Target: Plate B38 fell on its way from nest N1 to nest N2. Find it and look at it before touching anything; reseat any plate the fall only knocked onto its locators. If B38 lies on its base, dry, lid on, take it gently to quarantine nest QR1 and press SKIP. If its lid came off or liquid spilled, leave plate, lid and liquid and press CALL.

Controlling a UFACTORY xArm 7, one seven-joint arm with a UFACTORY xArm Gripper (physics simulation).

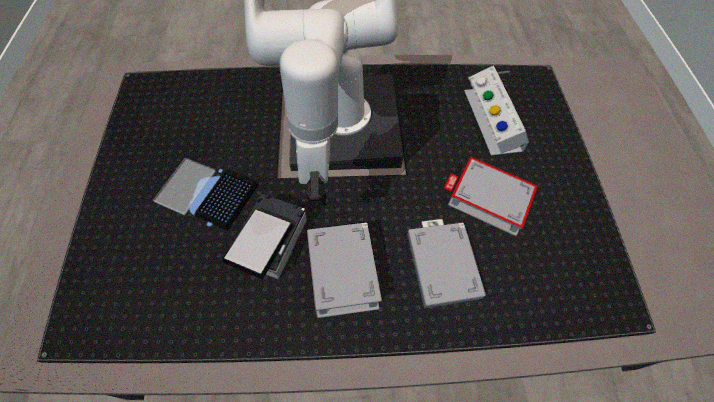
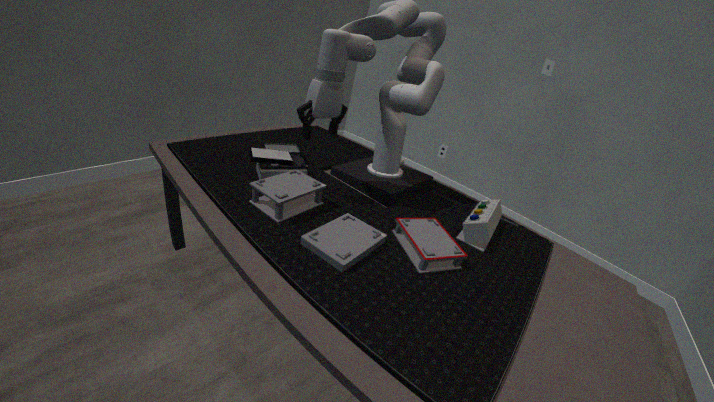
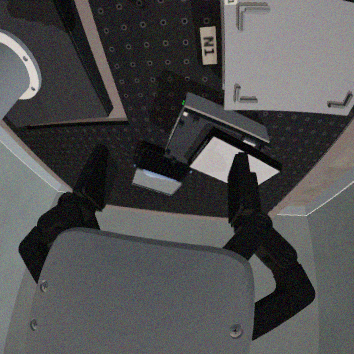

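Pixels of known places: gripper, fingertip midpoint: (image 1: 317,181) (image 2: 319,136) (image 3: 168,159); arm's base, origin of the base link: (image 1: 345,114) (image 2: 384,171) (image 3: 8,65).
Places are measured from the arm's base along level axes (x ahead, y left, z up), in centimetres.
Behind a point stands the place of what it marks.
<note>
A black well plate (image 1: 227,199) @(y -27.5, x 20.9, z -1.9 cm) (image 3: 159,157) @(y -25.4, x 20.0, z -2.0 cm) lies without its lid on the mat. Blue liquid (image 1: 201,192) (image 3: 161,174) is spread beside it, with a few drops around. A clear lid (image 1: 181,187) @(y -38.5, x 16.4, z -2.8 cm) (image 2: 284,148) @(y -37.5, x 15.0, z -2.8 cm) (image 3: 155,183) @(y -38.4, x 16.0, z -2.8 cm) lies flat past the liquid. A white-topped plate (image 1: 258,241) @(y -19.1, x 34.7, z 4.6 cm) (image 2: 271,154) @(y -18.8, x 34.7, z 4.5 cm) (image 3: 220,157) @(y -17.0, x 32.2, z 4.3 cm) rests off-square on a dark device (image 1: 281,204) @(y -15.0, x 25.7, z 2.5 cm) (image 2: 282,171) @(y -13.6, x 33.9, z 0.9 cm) (image 3: 222,117) @(y -12.7, x 32.2, z 0.5 cm). No plate label is readable. My gripper (image 1: 315,192) @(y -7.2, x 27.4, z 12.9 cm) (image 2: 320,134) @(y -7.2, x 27.4, z 12.9 cm) (image 3: 168,159) @(y -7.2, x 27.4, z 12.9 cm) is open and empty, above the mat near the arm's base. Nest N1 (image 1: 345,265) @(y -2.9, x 40.1, z 2.7 cm) (image 2: 288,185) @(y -2.8, x 40.3, z 2.7 cm) (image 3: 290,55) @(y -3.0, x 37.9, z 2.7 cm) holds no plate.
A low grey nest (image 1: 447,265) @(y 17.6, x 40.3, z -0.8 cm) (image 2: 344,240) @(y 18.4, x 41.1, z -0.9 cm) stands right of N1. Red-edged nest QR1 (image 1: 495,192) @(y 31.0, x 25.1, z 1.0 cm) (image 2: 431,238) @(y 31.7, x 25.4, z 1.0 cm) is farther right; both are bare. The button box (image 1: 512,132) @(y 38.1, x 11.0, z 4.0 cm) (image 2: 482,227) @(y 40.0, x 11.9, z 3.5 cm) behind it has white, green, yellow and blue buttons. The arm's base (image 1: 345,157) @(y -0.8, x 12.5, z -0.5 cm) is at the back.
</note>
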